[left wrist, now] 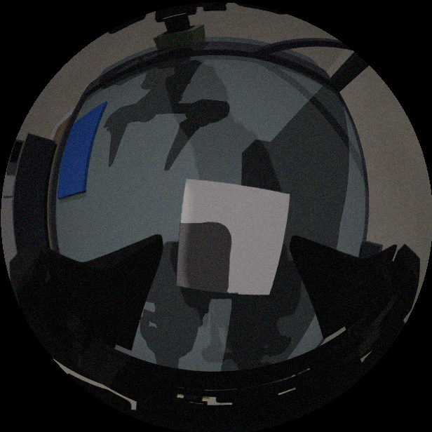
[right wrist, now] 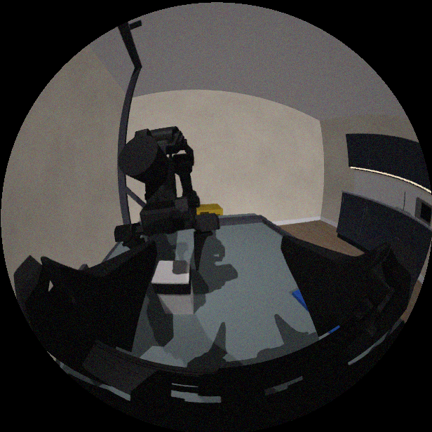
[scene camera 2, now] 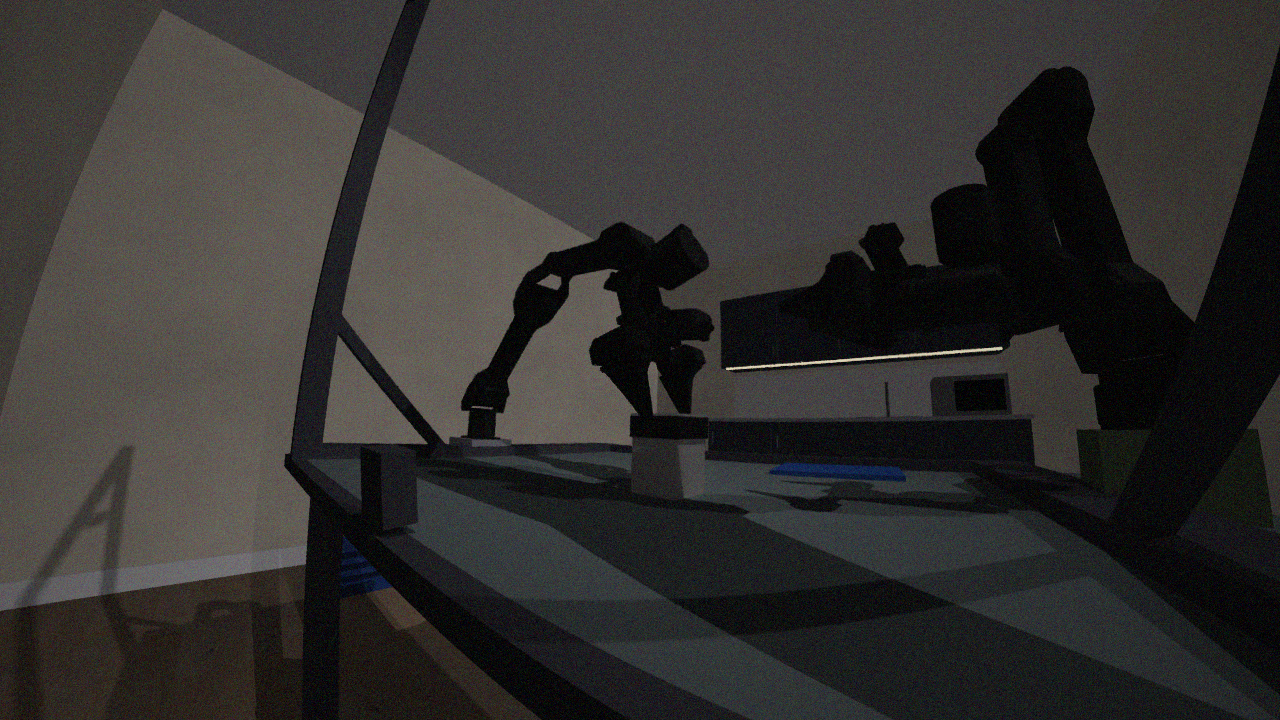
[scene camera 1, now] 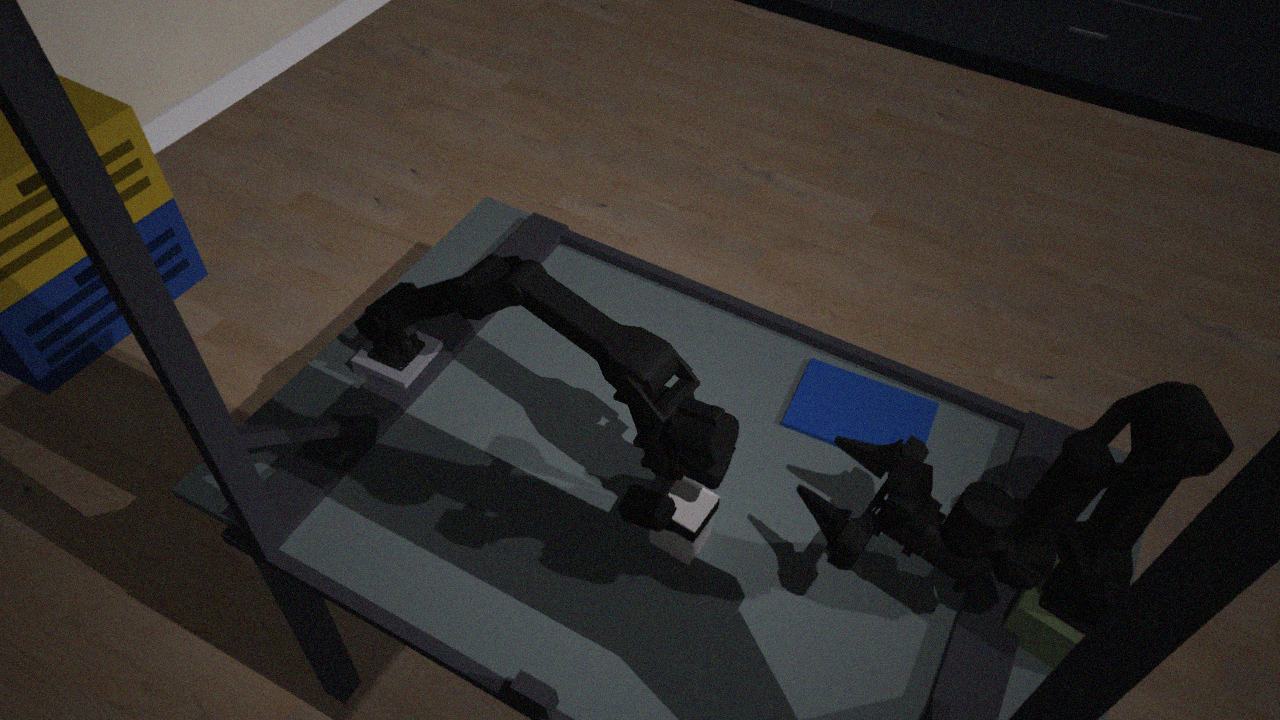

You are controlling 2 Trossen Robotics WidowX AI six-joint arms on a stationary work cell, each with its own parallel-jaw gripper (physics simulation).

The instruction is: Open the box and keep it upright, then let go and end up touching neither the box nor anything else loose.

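Frame: origin at the left arm's base, x ahead, y left, z up, level; millimetres.
Seen in the pictures: left gripper, fingertip midpoint: (scene camera 2: 669,419) (scene camera 1: 684,502); right gripper, fingertip midpoint: (scene camera 2: 794,317) (scene camera 1: 816,462); left arm's base, link origin: (scene camera 2: 480,438) (scene camera 1: 397,350); right arm's base, link origin: (scene camera 2: 1150,429) (scene camera 1: 1073,602).
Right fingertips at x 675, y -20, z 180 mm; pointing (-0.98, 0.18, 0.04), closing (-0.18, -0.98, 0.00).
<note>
Pixels of each thing's top centre, then the offset from my right fingertips to it.
- flat blue panel, top centre: (scene camera 1: 861,412) (scene camera 2: 837,468) dx +15, dy +276, dz -206 mm
- green block, top centre: (scene camera 1: 1073,602) (scene camera 2: 1150,429) dx +341, dy +56, dz -137 mm
The box (scene camera 1: 694,510) (scene camera 2: 668,467) (left wrist: 257,215) (right wrist: 177,303) is a small white block standing upright on the table. Its lid (scene camera 2: 668,427) (right wrist: 171,288) has a dark rim and a white top, and lies flat and closed on it. My left gripper (scene camera 2: 668,412) (left wrist: 229,242) is open and empty, pointing down directly above the lid. Its tips are very close to the lid's top; I cannot tell whether they touch. In scene camera 1 the left arm hides part of the box. My right gripper (scene camera 1: 819,463) (right wrist: 220,245) is open and empty, to the right of the box and apart from it.
A flat blue panel (scene camera 1: 859,402) (scene camera 2: 836,471) (left wrist: 82,152) lies on the table near its far edge. A green block (scene camera 1: 1047,631) (left wrist: 180,37) is at the right arm's base. A raised dark rim and frame posts (scene camera 1: 147,286) (scene camera 2: 353,223) border the table.
</note>
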